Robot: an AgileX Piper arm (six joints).
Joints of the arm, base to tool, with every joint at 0 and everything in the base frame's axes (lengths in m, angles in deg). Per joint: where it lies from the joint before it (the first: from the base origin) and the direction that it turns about. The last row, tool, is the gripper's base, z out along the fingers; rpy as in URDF.
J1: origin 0 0 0.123 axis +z
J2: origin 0 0 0 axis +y
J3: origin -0.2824 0 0.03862 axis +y
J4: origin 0.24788 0 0.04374 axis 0.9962 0 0.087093
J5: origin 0 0 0 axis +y
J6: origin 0.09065 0 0.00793 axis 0.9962 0 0.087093
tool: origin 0 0 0 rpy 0 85.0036 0
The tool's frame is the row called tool.
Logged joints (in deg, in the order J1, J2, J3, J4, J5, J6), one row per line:
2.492, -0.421, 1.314, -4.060, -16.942, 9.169
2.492, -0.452, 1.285, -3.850, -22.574, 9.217
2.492, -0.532, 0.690, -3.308, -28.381, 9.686
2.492, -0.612, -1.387, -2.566, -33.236, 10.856
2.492, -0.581, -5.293, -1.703, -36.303, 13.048
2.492, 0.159, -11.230, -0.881, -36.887, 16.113
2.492, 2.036, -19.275, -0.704, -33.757, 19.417
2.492, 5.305, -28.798, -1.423, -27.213, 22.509
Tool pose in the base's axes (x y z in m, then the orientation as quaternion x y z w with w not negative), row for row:
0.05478, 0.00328, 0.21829, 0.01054, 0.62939, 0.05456, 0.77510
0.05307, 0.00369, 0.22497, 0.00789, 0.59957, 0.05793, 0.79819
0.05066, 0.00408, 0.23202, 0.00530, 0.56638, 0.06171, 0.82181
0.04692, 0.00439, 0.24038, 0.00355, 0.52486, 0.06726, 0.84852
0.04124, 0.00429, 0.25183, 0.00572, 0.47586, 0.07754, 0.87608
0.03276, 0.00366, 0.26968, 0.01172, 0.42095, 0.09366, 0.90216
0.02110, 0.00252, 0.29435, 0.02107, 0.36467, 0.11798, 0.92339
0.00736, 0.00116, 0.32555, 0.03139, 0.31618, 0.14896, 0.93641
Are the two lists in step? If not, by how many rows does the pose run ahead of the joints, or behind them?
The pose runs 2 rows behind the joints: the pose in row i belongs to the joints in row i - 2.
